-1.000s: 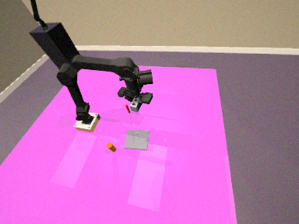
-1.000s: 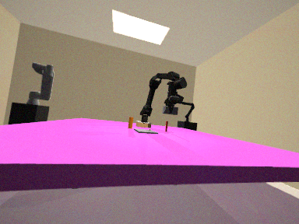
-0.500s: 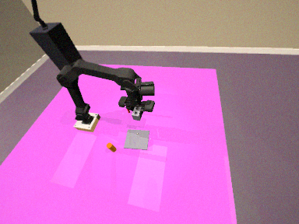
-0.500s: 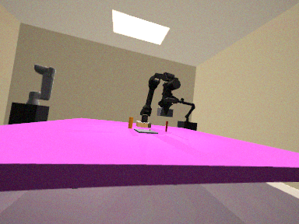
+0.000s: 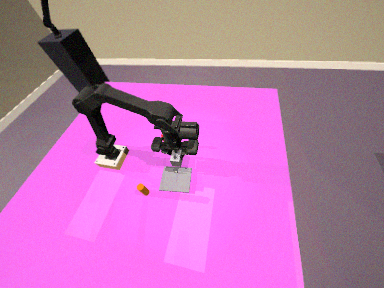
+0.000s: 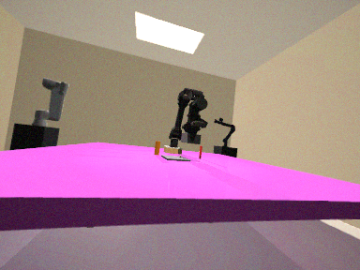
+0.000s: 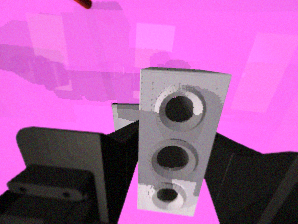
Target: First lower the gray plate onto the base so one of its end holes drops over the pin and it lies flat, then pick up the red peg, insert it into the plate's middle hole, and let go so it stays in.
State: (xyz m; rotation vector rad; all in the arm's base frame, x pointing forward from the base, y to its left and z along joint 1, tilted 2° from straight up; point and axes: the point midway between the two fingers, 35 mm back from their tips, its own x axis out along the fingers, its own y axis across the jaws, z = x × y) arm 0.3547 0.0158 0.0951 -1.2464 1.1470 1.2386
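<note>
My gripper tip is now 9 cm above the gray base, 6 cm to the left of it and 1 cm past it. Also, from my gripper tip: gray plate 3 cm above; then red peg 12 cm behind, 11 cm to the left, 6 cm below; then orange cylinder 16 cm to the right, 13 cm behind, 6 cm below.
</note>
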